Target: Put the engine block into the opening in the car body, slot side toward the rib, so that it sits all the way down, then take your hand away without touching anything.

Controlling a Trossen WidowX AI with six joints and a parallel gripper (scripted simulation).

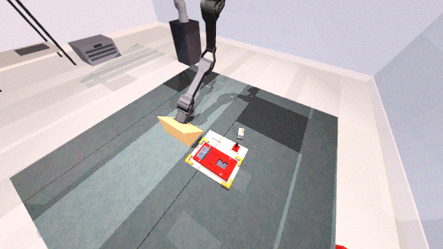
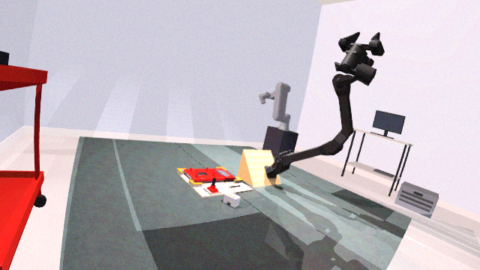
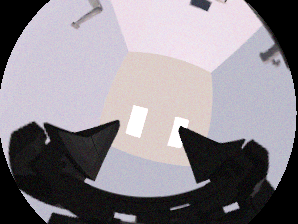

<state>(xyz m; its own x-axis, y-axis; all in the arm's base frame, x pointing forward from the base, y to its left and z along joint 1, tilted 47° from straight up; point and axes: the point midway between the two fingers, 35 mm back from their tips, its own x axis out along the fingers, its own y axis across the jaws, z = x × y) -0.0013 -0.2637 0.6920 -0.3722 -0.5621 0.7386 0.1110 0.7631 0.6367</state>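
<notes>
My gripper tip is 370 mm short of the engine block, 170 mm to the left of it and 730 mm above it.
</notes>
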